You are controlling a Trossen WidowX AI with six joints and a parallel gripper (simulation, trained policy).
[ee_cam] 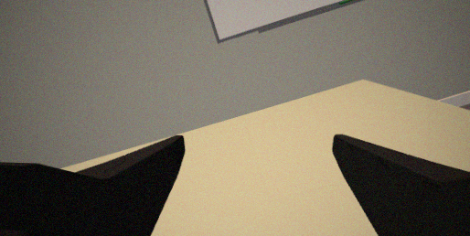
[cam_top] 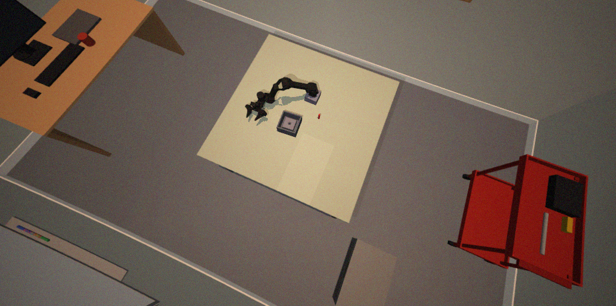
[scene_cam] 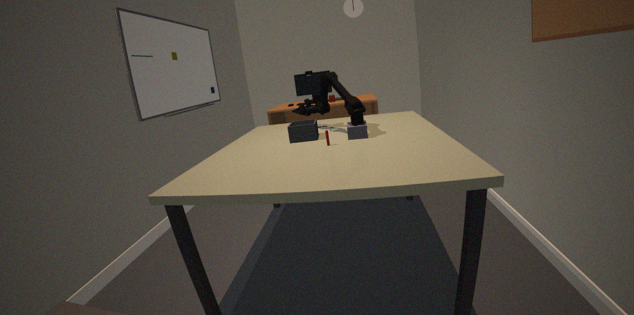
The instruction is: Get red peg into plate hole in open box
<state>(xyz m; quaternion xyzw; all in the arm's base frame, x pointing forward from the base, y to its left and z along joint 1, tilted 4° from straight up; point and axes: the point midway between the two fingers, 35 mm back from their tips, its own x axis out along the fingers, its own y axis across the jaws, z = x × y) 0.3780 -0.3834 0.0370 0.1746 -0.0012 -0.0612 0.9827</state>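
Right now the red peg is 500 mm to the left of my gripper tip, 240 mm behind it and 90 mm below it. From my gripper tip the other things lie so: dark box 290 mm to the left, 100 mm below, 90 mm behind; then grey plate 290 mm to the left, 90 mm behind, 80 mm below.
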